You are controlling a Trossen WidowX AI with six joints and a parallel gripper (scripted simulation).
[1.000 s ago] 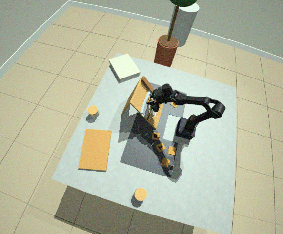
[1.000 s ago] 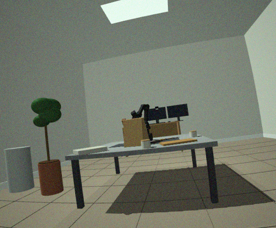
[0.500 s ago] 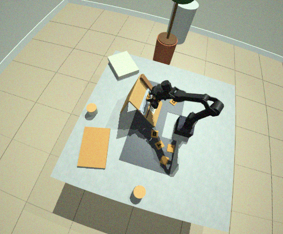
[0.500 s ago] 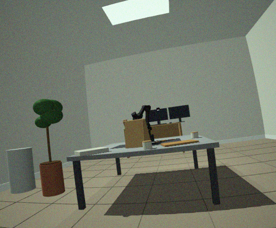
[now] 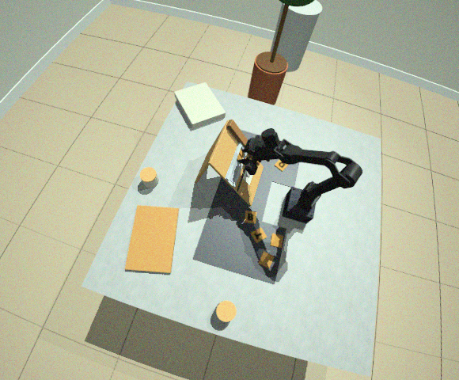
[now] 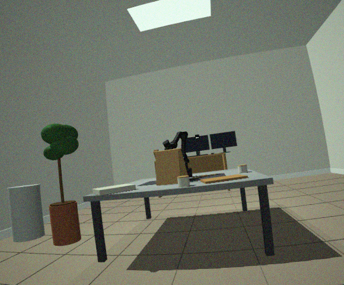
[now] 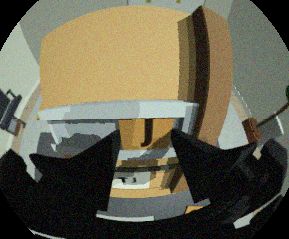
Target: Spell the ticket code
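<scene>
The letter tile lies right at my gripper tip. Also, from my gripper tip: dark mat 18 cm behind, 6 cm to the left, 17 cm below; then white box 41 cm ahead, 30 cm to the right, 15 cm below; then ticket 7 cm behind, 2 cm to the left, 9 cm below.
</scene>
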